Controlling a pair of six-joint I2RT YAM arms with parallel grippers.
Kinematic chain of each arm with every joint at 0, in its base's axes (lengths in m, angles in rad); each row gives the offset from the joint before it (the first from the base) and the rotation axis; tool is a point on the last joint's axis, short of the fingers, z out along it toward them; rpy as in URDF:
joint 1: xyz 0 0 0.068 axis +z
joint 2: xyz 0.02 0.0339 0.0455 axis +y
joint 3: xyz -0.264 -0.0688 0 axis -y
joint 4: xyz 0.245 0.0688 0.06 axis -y
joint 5: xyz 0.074 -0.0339 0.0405 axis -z
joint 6: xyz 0.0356 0 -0.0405 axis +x
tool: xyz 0 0 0 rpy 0 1.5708 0
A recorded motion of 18 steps. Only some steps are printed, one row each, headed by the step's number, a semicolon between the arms.
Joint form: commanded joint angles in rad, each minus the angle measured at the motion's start. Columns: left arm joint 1, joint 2, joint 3, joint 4, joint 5, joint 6; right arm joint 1, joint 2, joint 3, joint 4, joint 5, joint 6.
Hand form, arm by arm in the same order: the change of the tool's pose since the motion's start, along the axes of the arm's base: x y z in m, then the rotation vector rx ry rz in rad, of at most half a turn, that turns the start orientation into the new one. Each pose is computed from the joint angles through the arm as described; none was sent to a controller.
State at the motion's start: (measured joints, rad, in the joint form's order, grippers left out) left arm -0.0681 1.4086 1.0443 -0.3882 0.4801 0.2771; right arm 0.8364 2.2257 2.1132 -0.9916 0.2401 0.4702
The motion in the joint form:
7: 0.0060 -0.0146 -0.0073 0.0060 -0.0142 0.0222; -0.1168 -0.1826 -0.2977 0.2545 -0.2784 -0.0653
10: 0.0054 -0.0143 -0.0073 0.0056 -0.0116 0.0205; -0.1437 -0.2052 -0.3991 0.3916 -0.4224 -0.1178
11: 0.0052 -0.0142 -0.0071 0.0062 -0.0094 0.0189; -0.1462 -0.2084 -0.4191 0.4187 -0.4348 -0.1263
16: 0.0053 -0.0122 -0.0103 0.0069 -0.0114 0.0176; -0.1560 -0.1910 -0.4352 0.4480 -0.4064 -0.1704
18: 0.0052 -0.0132 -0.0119 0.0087 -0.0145 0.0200; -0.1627 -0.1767 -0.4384 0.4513 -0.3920 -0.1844
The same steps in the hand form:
7: -0.0022 0.0024 0.0021 0.0226 -0.0249 0.0030; 0.0133 -0.0497 0.0037 0.2390 0.0506 0.0822
10: -0.0022 0.0022 0.0020 0.0198 -0.0233 0.0015; 0.0171 -0.0558 -0.0093 0.3427 0.0648 0.1845
11: -0.0022 0.0020 0.0021 0.0172 -0.0231 0.0007; 0.0174 -0.0565 -0.0124 0.3529 0.0596 0.1976
16: -0.0021 0.0021 0.0005 0.0181 -0.0181 0.0030; 0.0233 -0.0587 -0.0232 0.3136 0.0307 0.2087
18: -0.0023 0.0022 0.0004 0.0216 -0.0206 0.0037; 0.0268 -0.0605 -0.0304 0.2905 0.0292 0.2040

